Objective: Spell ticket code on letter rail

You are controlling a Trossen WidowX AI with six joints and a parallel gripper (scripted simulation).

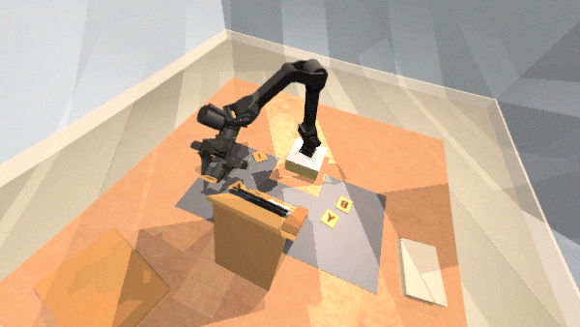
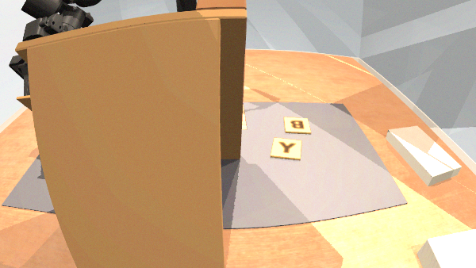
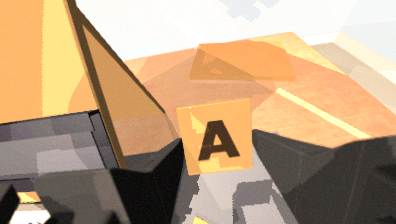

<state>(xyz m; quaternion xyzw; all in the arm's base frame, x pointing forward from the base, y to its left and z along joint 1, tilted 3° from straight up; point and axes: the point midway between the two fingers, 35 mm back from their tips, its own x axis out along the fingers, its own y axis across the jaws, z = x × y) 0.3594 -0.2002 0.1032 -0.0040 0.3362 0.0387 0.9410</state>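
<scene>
My gripper tip is now right at the letter tile. The rest, counted from my gripper tip: grey mat: 220 mm to the left, 180 mm behind, 170 mm below; then white ticket: 220 mm to the left, 80 mm below, 70 mm behind; then flat orange panel: 370 mm ahead, 160 mm below, 100 mm to the right.
</scene>
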